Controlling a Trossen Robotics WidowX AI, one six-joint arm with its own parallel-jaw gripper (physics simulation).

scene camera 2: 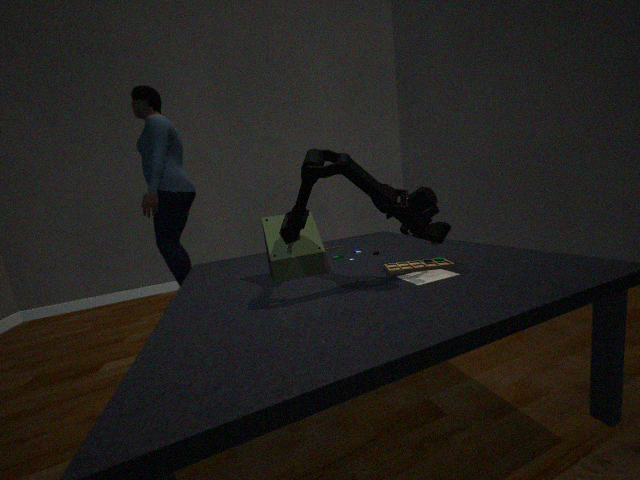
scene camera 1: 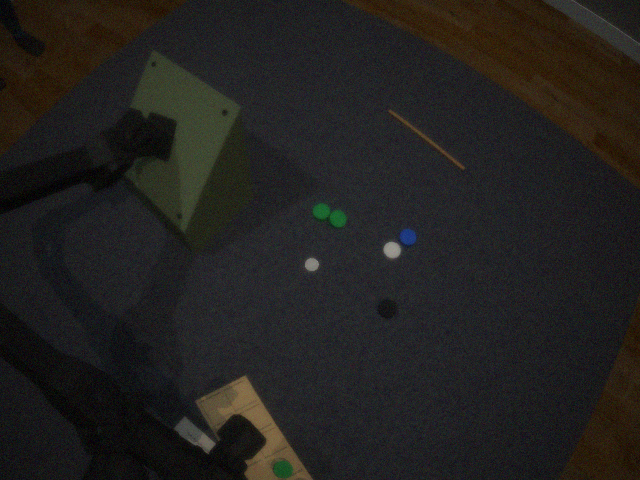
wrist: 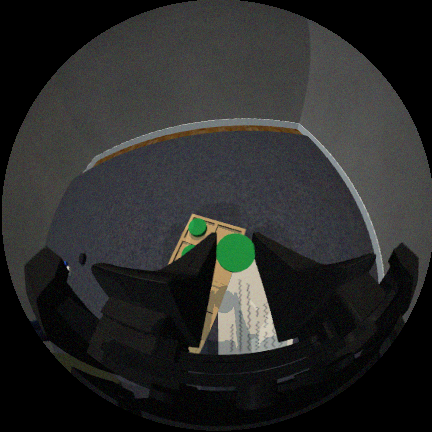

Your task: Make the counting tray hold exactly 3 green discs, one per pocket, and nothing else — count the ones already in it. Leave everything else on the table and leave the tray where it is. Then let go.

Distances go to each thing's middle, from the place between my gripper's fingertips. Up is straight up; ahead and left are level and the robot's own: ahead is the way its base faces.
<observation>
The tan counting tray point(scene camera 1: 239, 397) is 90 mm below my hand, 60 mm to the left of it and 40 mm behind it. From my hand the other things lie so: white paper card point(wrist: 245, 325): 100 mm below, 90 mm behind, 20 mm to the right.
</observation>
